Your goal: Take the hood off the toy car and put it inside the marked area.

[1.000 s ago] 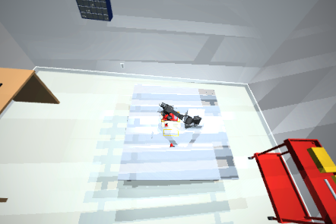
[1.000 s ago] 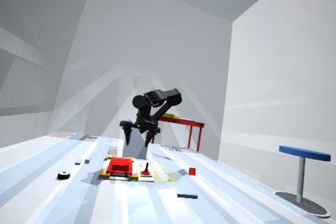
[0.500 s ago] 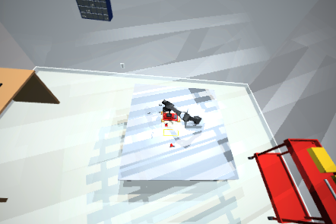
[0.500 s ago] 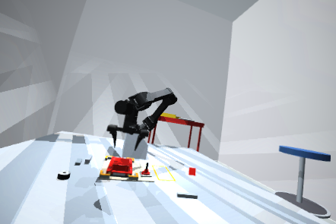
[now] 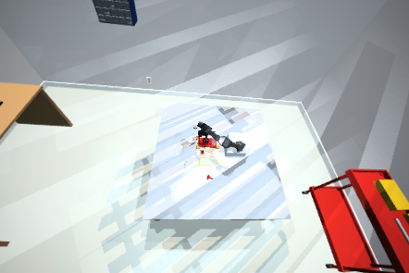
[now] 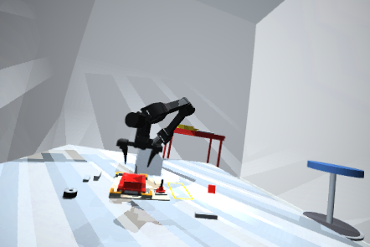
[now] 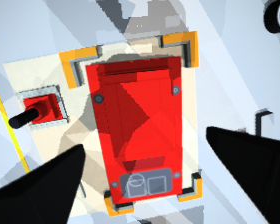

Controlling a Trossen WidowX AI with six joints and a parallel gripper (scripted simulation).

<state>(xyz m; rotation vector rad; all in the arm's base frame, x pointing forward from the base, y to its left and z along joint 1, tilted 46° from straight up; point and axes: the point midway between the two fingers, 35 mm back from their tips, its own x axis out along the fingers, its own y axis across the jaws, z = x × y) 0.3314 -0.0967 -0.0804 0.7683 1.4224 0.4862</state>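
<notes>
My gripper tip is now 60 mm above the red hood. The rest, counted from my gripper tip: black wheel 210 mm to the right, 90 mm below, 70 mm ahead.
</notes>
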